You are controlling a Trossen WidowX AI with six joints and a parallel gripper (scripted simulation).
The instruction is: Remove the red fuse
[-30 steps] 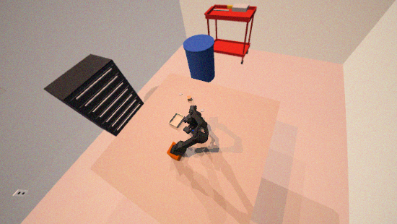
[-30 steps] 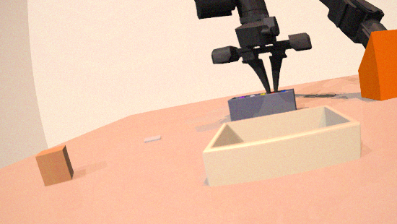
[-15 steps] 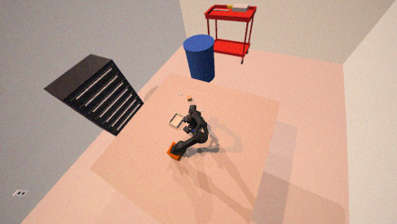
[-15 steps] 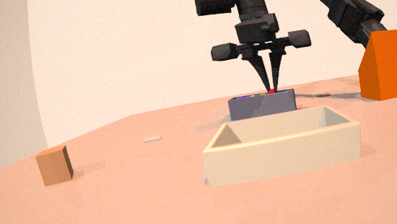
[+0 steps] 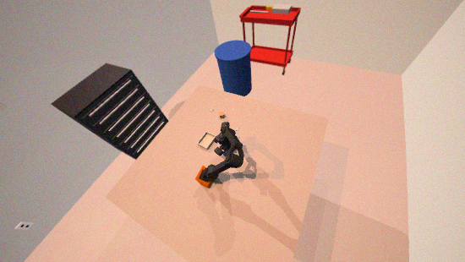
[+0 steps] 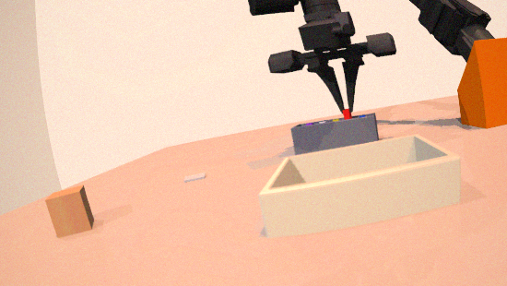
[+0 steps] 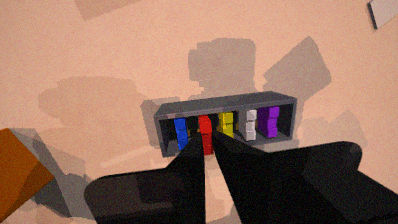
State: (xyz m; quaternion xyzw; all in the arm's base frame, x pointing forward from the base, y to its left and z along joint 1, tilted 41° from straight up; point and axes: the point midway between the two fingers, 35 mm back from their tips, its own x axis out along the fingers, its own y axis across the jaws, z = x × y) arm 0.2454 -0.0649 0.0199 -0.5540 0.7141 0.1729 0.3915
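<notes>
The blue fuse lies 2 cm behind my gripper tip, 1 cm to the left of it and 2 cm below it. Also, from my gripper tip: white fuse (4 cm ahead, 2 cm to the right, 2 cm below); then yellow fuse (2 cm ahead, 1 cm to the right, 2 cm below); then red fuse (1 cm below).
</notes>
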